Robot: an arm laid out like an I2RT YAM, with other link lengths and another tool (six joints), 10 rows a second.
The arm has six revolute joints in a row. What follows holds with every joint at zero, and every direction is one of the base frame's.
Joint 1 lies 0.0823 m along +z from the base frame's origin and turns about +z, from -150.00 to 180.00 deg.
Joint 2 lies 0.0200 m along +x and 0.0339 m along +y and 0.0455 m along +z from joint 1 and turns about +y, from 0.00 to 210.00 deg.
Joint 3 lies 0.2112 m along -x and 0.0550 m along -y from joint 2 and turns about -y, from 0.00 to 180.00 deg.
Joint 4 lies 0.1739 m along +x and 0.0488 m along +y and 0.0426 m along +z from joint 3 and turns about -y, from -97.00 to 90.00 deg.
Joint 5 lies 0.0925 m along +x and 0.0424 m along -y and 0.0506 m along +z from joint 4 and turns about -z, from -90.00 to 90.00 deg.
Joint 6 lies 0.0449 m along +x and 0.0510 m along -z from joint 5 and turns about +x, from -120.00 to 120.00 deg.
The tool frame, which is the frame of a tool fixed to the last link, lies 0.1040 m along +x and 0.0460 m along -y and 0.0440 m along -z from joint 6; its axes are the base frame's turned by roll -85.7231, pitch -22.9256 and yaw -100.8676 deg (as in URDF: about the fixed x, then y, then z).
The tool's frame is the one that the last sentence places.
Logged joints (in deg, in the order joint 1, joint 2, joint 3, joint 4, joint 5, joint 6), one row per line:
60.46 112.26 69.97 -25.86 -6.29 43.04
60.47 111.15 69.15 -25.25 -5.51 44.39
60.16 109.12 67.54 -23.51 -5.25 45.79
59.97 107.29 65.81 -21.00 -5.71 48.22
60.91 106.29 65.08 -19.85 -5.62 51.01
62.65 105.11 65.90 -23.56 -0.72 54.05
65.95 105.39 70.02 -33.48 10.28 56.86
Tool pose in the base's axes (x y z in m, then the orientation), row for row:
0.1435 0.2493 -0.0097 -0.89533 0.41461 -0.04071 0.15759
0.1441 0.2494 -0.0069 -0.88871 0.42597 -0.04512 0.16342
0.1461 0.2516 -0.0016 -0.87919 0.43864 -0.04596 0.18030
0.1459 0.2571 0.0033 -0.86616 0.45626 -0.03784 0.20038
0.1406 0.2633 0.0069 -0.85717 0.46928 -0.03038 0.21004
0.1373 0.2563 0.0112 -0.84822 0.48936 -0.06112 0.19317
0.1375 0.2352 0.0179 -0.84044 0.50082 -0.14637 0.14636
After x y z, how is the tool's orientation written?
As a quaternion, x y z w.
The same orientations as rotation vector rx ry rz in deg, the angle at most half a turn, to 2 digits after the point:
-146.76 67.96 -6.67
-145.20 69.60 -7.37
-142.32 71.01 -7.44
-138.70 73.06 -6.06
-136.55 74.76 -4.84
-136.35 78.67 -9.83
-138.63 82.61 -24.14

